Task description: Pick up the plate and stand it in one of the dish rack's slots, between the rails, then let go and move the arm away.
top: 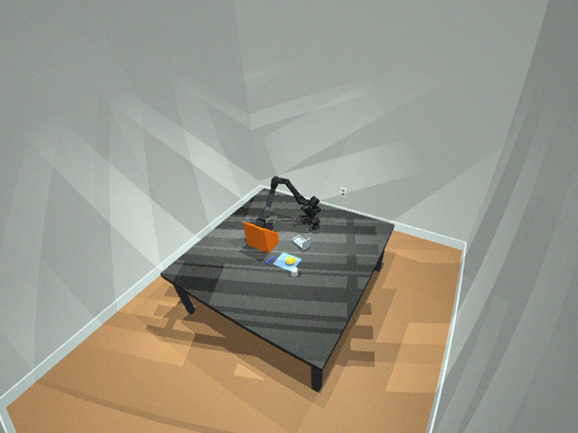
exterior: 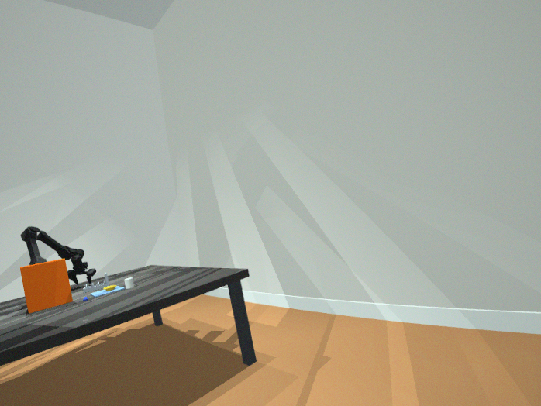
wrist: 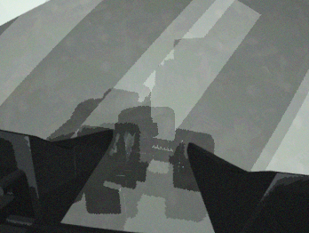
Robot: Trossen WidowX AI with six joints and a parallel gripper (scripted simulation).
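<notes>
Right now my gripper tip is 1 cm short of the yellow plate and 47 cm to the left of it. Round my gripper tip: blue utensil (13 cm behind, 52 cm to the right, 1 cm below); light blue mat (1 cm behind, 48 cm to the right, 1 cm below); grey dish rack (27 cm to the right, 1 cm above).
</notes>
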